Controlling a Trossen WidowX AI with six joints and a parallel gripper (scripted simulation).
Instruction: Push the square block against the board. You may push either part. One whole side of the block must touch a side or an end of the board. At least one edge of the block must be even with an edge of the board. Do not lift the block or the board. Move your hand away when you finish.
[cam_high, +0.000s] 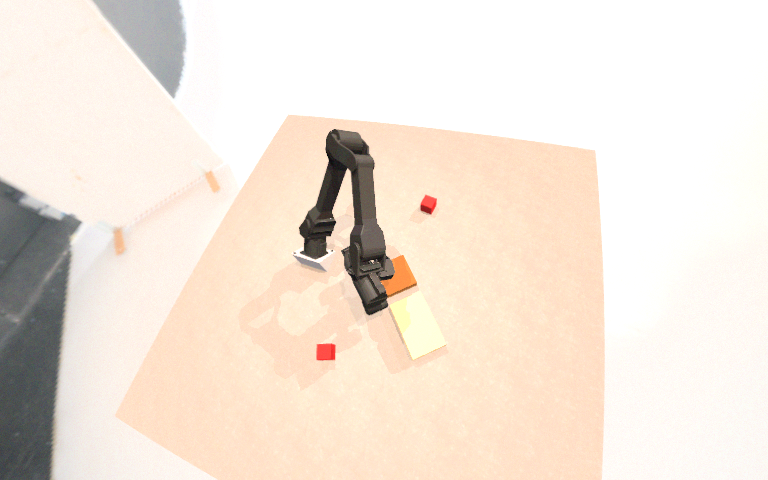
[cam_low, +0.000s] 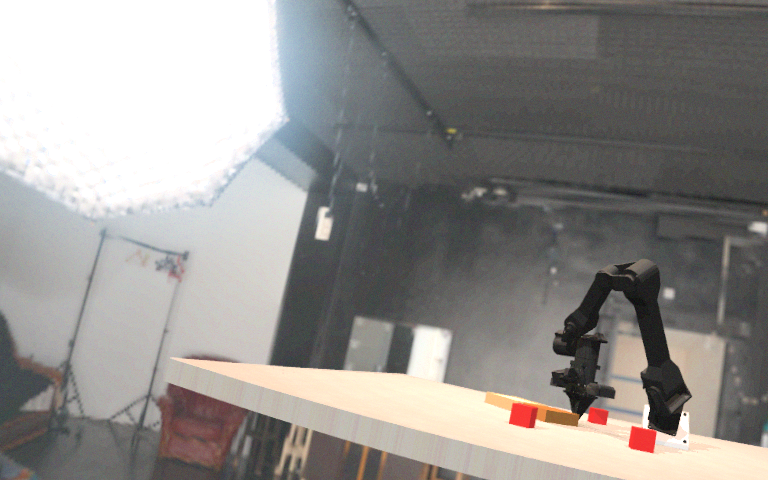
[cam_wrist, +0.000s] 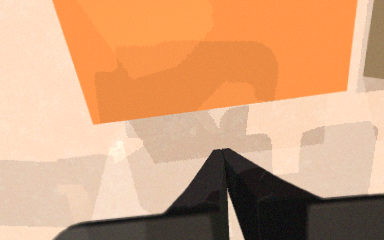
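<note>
Now: the orange square block 5 cm ahead of my gripper tip, 6 cm to the left of it and 1 cm above it. The rest, counted from my gripper tip: pale yellow board (17 cm ahead, 4 cm to the right, 1 cm above).
</note>
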